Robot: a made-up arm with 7 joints. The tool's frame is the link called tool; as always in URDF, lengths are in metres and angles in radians. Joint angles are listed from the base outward.
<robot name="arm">
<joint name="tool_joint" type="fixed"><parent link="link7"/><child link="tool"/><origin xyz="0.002 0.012 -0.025" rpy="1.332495 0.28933 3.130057"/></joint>
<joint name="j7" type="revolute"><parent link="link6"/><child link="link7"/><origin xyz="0.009 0.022 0.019" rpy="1.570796 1.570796 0"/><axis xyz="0 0 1"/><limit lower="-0.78" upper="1.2"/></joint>
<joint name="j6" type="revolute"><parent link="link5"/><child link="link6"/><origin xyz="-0.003 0.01 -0.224" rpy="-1.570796 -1.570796 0"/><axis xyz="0 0 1"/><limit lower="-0.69" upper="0.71"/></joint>
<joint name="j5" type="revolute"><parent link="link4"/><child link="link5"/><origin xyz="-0.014 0.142 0.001" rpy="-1.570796 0 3.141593"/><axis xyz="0 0 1"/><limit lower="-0.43" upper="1.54"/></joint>
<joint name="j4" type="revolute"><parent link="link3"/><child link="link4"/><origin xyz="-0.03 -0.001 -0.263" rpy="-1.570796 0 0"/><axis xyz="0 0 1"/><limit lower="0.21" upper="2.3"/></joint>
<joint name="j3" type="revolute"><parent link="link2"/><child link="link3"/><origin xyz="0.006 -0.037 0.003" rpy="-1.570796 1.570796 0"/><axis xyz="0 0 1"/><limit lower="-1.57" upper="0.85"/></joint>
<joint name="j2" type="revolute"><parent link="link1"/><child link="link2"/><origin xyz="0.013 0.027 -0.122" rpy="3.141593 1.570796 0"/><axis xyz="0 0 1"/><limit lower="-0.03" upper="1.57"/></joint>
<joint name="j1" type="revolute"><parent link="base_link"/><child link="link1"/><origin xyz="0.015 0.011 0.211" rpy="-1.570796 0 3.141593"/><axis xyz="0 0 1"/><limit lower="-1.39" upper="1.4"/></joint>
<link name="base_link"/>
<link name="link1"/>
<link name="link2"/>
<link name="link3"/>
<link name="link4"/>
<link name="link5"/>
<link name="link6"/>
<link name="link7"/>
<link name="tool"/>
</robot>
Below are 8 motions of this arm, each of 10 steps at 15 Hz.
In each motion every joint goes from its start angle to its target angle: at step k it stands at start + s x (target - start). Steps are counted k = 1, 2, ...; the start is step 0. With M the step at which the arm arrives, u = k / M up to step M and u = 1 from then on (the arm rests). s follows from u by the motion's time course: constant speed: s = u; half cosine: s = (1 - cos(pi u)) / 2; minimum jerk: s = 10 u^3 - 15 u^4 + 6 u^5.
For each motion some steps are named. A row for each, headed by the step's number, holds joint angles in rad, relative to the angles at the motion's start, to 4 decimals.
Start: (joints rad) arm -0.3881 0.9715 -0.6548 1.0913 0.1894 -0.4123 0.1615
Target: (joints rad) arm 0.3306 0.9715 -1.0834 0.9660 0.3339 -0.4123 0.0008
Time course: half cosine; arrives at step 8
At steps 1, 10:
1: 0.0274 0.0000 -0.0163 -0.0048 0.0055 0.0000 -0.0061
10: 0.7187 0.0000 -0.4286 -0.1253 0.1445 0.0000 -0.1607

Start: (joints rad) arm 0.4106 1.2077 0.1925 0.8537 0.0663 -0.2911 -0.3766
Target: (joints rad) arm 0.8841 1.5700 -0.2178 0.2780 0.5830 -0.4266 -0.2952
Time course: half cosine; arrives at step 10
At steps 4, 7, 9, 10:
4: 0.1636 0.1252 -0.1418 -0.1989 0.1785 -0.0468 0.0281
7: 0.3759 0.2876 -0.3257 -0.4570 0.4102 -0.1076 0.0646
9: 0.4619 0.3534 -0.4003 -0.5616 0.5041 -0.1322 0.0794
10: 0.4735 0.3623 -0.4103 -0.5757 0.5167 -0.1355 0.0814

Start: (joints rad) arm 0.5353 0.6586 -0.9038 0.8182 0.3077 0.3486 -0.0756
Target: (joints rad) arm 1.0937 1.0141 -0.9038 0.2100 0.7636 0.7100 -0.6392
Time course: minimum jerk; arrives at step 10
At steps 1, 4, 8, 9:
1: 0.0048 0.0030 0.0000 -0.0052 0.0039 0.0031 -0.0048
4: 0.1773 0.1128 0.0000 -0.1931 0.1447 0.1147 -0.1789
8: 0.5261 0.3349 0.0000 -0.5730 0.4295 0.3405 -0.5310
9: 0.5536 0.3525 0.0000 -0.6030 0.4520 0.3583 -0.5588

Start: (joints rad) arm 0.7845 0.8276 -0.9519 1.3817 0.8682 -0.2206 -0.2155
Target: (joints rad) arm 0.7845 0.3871 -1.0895 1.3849 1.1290 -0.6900 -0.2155
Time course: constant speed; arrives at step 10
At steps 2, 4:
2: 0.0000 -0.0881 -0.0275 0.0006 0.0522 -0.0939 0.0000
4: 0.0000 -0.1762 -0.0550 0.0013 0.1043 -0.1878 0.0000

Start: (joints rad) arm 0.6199 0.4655 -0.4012 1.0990 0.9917 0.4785 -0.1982
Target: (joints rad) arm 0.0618 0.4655 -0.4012 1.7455 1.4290 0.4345 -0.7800
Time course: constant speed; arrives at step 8
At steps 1, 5, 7, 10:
1: -0.0698 0.0000 0.0000 0.0808 0.0547 -0.0055 -0.0727
5: -0.3488 0.0000 0.0000 0.4041 0.2733 -0.0275 -0.3636
7: -0.4883 0.0000 0.0000 0.5657 0.3826 -0.0385 -0.5091
10: -0.5581 0.0000 0.0000 0.6465 0.4373 -0.0440 -0.5818

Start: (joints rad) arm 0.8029 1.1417 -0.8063 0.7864 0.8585 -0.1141 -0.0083
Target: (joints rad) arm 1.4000 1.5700 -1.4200 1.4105 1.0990 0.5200 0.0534
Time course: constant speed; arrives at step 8
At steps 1, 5, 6, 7, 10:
1: 0.0746 0.0535 -0.0767 0.0780 0.0301 0.0793 0.0077
5: 0.3732 0.2677 -0.3836 0.3901 0.1503 0.3963 0.0386
6: 0.4478 0.3212 -0.4603 0.4681 0.1804 0.4756 0.0463
7: 0.5225 0.3748 -0.5370 0.5461 0.2104 0.5548 0.0540
10: 0.5971 0.4283 -0.6137 0.6241 0.2405 0.6341 0.0617

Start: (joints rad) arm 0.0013 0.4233 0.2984 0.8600 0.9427 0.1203 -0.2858
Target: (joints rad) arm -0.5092 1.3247 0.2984 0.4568 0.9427 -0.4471 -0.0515
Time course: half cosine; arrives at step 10
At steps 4, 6, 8, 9, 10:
4: -0.1764 0.3114 0.0000 -0.1393 0.0000 -0.1960 0.0809
6: -0.3341 0.5900 0.0000 -0.2639 0.0000 -0.3714 0.1534
8: -0.4618 0.8153 0.0000 -0.3647 0.0000 -0.5132 0.2119
9: -0.4980 0.8793 0.0000 -0.3933 0.0000 -0.5535 0.2286
10: -0.5105 0.9014 0.0000 -0.4032 0.0000 -0.5674 0.2343

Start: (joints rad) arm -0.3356 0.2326 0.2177 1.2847 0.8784 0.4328 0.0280
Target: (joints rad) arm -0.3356 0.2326 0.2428 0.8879 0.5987 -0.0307 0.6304
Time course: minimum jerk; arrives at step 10
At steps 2, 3, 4, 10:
2: 0.0000 0.0000 0.0015 -0.0230 -0.0162 -0.0268 0.0349
3: 0.0000 0.0000 0.0041 -0.0647 -0.0456 -0.0756 0.0982
4: 0.0000 0.0000 0.0080 -0.1260 -0.0888 -0.1471 0.1912
10: 0.0000 0.0000 0.0251 -0.3968 -0.2797 -0.4635 0.6024

